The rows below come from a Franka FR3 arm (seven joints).
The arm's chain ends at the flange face. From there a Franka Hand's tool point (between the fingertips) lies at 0.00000 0.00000 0.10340 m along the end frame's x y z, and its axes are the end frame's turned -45 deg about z.
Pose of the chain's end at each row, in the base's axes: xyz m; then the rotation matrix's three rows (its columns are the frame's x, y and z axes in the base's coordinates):
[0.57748 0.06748 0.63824], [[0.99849 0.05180 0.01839], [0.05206 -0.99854 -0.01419], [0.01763 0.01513 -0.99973]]
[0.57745 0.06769 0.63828], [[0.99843 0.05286 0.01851], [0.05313 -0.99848 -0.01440], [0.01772 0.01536 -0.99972]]
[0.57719 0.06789 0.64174], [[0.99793 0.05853 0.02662], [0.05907 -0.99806 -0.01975], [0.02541 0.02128 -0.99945]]
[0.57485 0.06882 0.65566], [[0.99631 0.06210 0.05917], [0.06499 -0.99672 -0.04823], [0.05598 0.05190 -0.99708]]
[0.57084 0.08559 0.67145], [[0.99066 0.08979 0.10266], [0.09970 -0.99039 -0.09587], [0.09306 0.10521 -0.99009]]
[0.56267 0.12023 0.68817], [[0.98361 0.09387 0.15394], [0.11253 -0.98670 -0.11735], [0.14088 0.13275 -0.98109]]
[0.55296 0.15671 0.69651], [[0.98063 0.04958 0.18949], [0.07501 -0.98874 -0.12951], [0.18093 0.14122 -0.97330]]
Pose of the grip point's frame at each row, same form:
[0.57938 0.06601 0.53487], [[0.66941 0.74267 0.01839], [0.74289 -0.66926 -0.01419], [0.00177 0.02316 -0.99973]]
[0.57936 0.06620 0.53491], [[0.66862 0.74337 0.01851], [0.74360 -0.66846 -0.01440], [0.00167 0.02339 -0.99972]]
[0.57994 0.06585 0.53840], [[0.66426 0.74703 0.02662], [0.74750 -0.66397 -0.01975], [0.00292 0.03301 -0.99945]]
[0.58097 0.06383 0.55256], [[0.66059 0.74841 0.05917], [0.75074 -0.65883 -0.04823], [0.00288 0.07628 -0.99708]]
[0.58146 0.07568 0.56907], [[0.63701 0.76399 0.10266], [0.77081 -0.62981 -0.09587], [-0.00859 0.14020 -0.99009]]
[0.57859 0.10810 0.58673], [[0.62914 0.76189 0.15394], [0.77727 -0.61813 -0.11735], [0.00575 0.19349 -0.98109]]
[0.57255 0.14332 0.59587], [[0.65835 0.72847 0.18949], [0.75218 -0.64610 -0.12951], [0.02808 0.22779 -0.97330]]

